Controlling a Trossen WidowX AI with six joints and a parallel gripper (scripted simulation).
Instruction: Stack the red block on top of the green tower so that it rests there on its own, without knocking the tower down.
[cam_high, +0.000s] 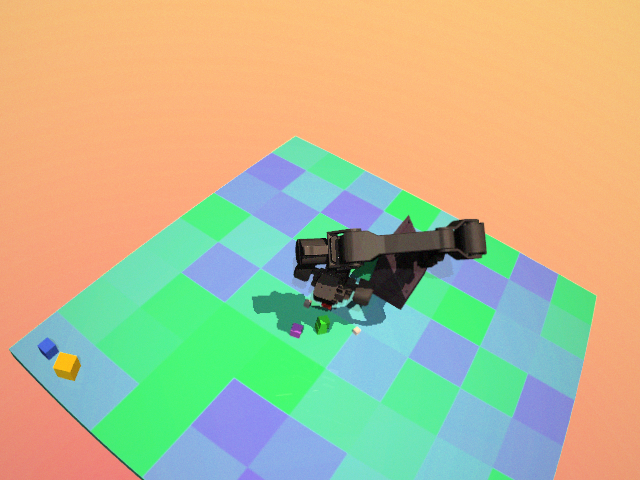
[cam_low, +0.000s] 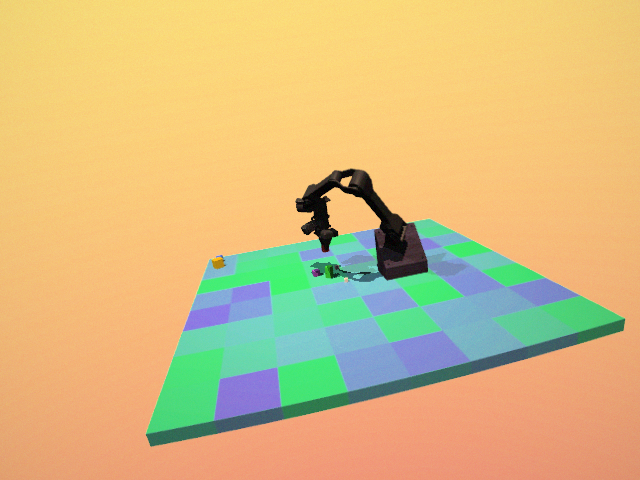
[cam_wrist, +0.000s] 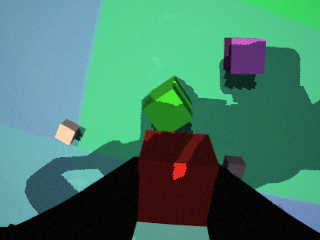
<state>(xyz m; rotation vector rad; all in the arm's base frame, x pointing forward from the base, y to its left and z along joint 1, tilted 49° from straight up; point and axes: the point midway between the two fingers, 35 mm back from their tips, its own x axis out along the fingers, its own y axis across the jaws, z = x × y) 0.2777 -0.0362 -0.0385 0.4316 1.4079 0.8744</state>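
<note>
My gripper tip is 11 cm above the small purple block, 5 cm short of it and 4 cm to the left of it. Round my gripper tip: red block (right at my gripper tip); then blue block (54 cm ahead, 45 cm to the right, 11 cm below); then yellow block (54 cm ahead, 37 cm to the right, 10 cm below).
</note>
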